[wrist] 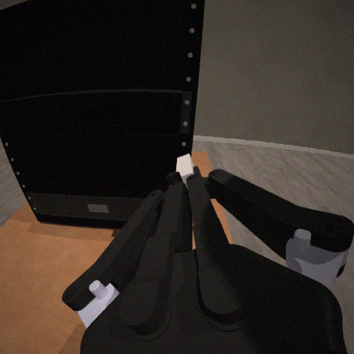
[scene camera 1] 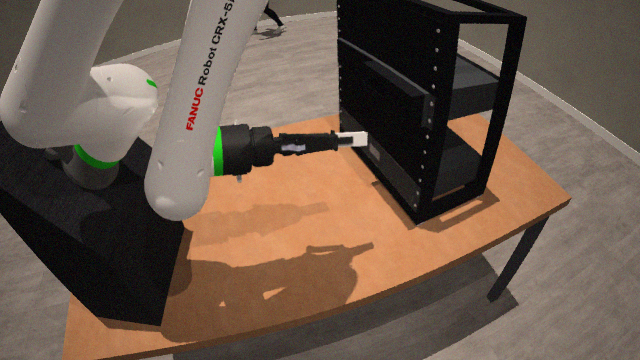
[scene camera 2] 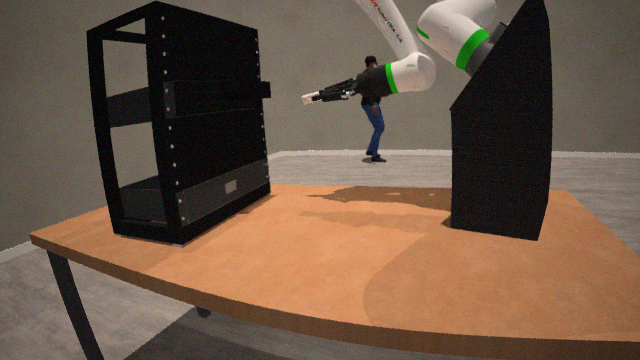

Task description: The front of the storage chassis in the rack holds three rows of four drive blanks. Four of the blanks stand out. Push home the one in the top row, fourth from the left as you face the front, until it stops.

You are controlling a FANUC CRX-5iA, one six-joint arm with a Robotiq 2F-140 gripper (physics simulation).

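Where they show: gripper, between the fingertips: (scene camera 1: 365,138) (scene camera 2: 303,100); arm's base, origin of its link: (scene camera 1: 89,160) (scene camera 2: 496,68).
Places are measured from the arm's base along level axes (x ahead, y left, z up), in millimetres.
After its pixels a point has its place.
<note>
The black storage chassis (scene camera 1: 400,105) {x 711, y 17, z -30 mm} (scene camera 2: 215,95) {x 712, y 253, z -28 mm} (wrist: 90,115) sits partway up the black rack (scene camera 1: 446,60) {x 783, y -44, z 107 mm} (scene camera 2: 162,150) {x 712, y 455, z -147 mm} (wrist: 196,45). Its front stands forward of the rack posts. The face is very dark, so I cannot make out the single drive blanks or tell which ones stand out. My gripper (scene camera 1: 352,139) {x 603, y -41, z -64 mm} (scene camera 2: 310,97) {x 603, y -41, z -64 mm} (wrist: 186,165) is shut and empty, with pale fingertips held together. It points toward the rack front, with a gap between the tips and the rack in the scene camera 2 view. In the wrist view the tips appear below the chassis, near its right end.
A dark grey panel (scene camera 1: 400,177) {x 755, y 58, z -287 mm} (scene camera 2: 205,200) {x 715, y 333, z -303 mm} (wrist: 65,204) with a pale label fills the rack's bottom. The rack stands on the wooden table (scene camera 1: 280,185) {x 442, y 242, z -391 mm} (scene camera 2: 300,260) {x 392, y 395, z -391 mm} (wrist: 30,260). The arm's black stand (scene camera 1: 125,280) {x 40, y -188, z -190 mm} (scene camera 2: 500,165) {x 1, y 168, z -226 mm} is opposite. A person (scene camera 2: 373,115) stands in the background.
</note>
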